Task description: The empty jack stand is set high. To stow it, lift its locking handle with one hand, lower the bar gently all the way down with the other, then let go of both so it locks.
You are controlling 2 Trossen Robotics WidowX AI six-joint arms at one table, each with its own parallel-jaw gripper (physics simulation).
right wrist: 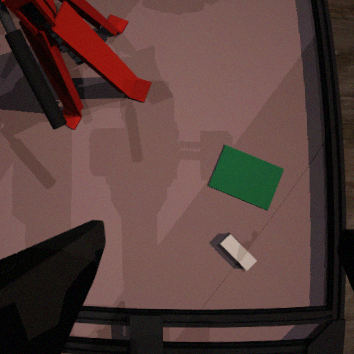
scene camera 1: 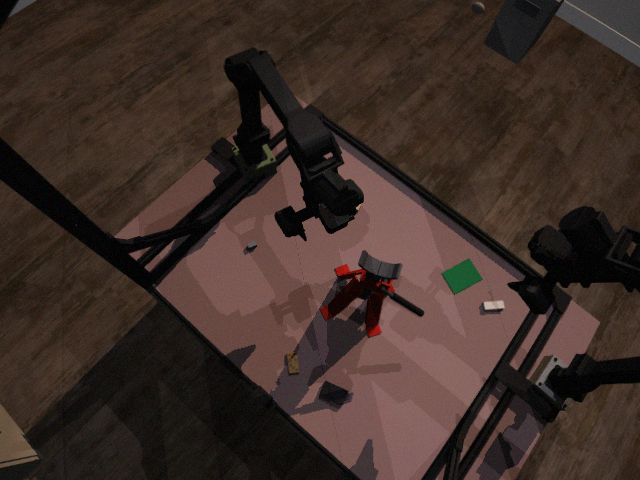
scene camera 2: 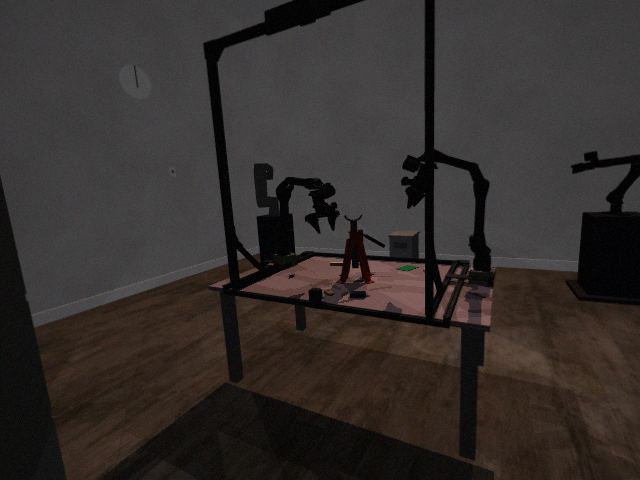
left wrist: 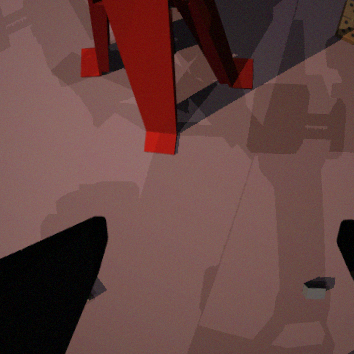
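Note:
The red jack stand (scene camera 1: 374, 312) (scene camera 2: 346, 258) (left wrist: 145, 60) (right wrist: 95, 52) stands upright mid-table. Its bar, topped by a grey curved saddle (scene camera 1: 379, 266) (scene camera 2: 353, 220), is raised above the legs. The black locking handle (scene camera 1: 405, 303) (scene camera 2: 374, 240) (right wrist: 35, 80) slopes down and outward, to the right in both scene views. My left gripper (scene camera 1: 316, 235) (scene camera 2: 325, 230) (left wrist: 223, 230) is open and empty, above the table to the left of the stand, apart from it. My right gripper (scene camera 1: 519, 268) (scene camera 2: 406, 194) (right wrist: 222, 237) is open and empty, high up to the right, well away from the handle.
A green plate (scene camera 1: 461, 276) (scene camera 2: 407, 268) (right wrist: 246, 177) and a white block (scene camera 1: 493, 305) (right wrist: 238, 252) lie right of the stand. A domino (scene camera 1: 293, 363) (left wrist: 348, 25), a dark block (scene camera 1: 333, 393) (scene camera 2: 357, 294) and a small grey block (scene camera 1: 251, 246) (left wrist: 314, 292) lie elsewhere on the table.

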